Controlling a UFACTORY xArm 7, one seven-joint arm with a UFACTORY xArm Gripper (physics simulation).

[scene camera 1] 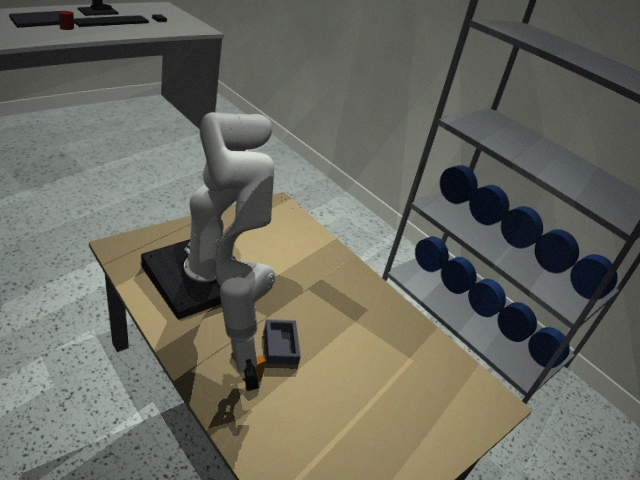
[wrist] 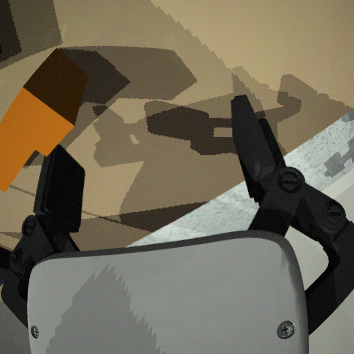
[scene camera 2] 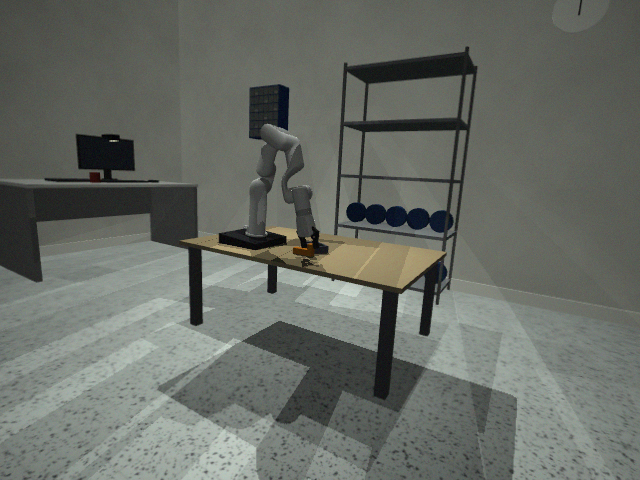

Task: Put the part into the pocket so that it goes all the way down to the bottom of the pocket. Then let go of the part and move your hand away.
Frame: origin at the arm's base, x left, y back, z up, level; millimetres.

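Seen in the pictures: gripper, fingertip midpoint: (scene camera 1: 248, 375) (wrist: 144, 135) (scene camera 2: 310, 248); arm's base at its link origin: (scene camera 1: 203, 267) (scene camera 2: 256, 234).
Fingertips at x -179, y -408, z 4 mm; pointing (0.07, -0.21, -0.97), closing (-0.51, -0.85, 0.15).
Offsets run from my fingertips to a thing's top centre. Level surfaces: height alone.
The orange part {dx +59, dy +61, dz +9 mm} (scene camera 1: 261, 365) (scene camera 2: 302, 251) (wrist: 35, 132) lies on the table, partly hidden behind the gripper in scene camera 1. In the wrist view it is at the left edge, cut off by the frame, with a notch in its side. The dark grey block with the pocket {dx +178, dy +48, dz -15 mm} (scene camera 1: 281, 359) (scene camera 2: 323, 249) stands beside it, and its stepped pocket shows no part inside. My gripper (scene camera 1: 250, 383) (scene camera 2: 310, 243) (wrist: 144, 135) is open and empty, low over the table. In the wrist view the part lies outside the fingers, just beyond the left fingertip; whether they touch is unclear.
The arm's black base plate (scene camera 1: 175, 299) (scene camera 2: 242, 242) sits at the far end of the wooden table {dz -52 mm} (scene camera 1: 361, 392) (scene camera 2: 413, 253). A table edge with floor beyond shows at the right of the wrist view. A shelf rack (scene camera 1: 427, 155) (scene camera 2: 341, 129) stands behind the table.
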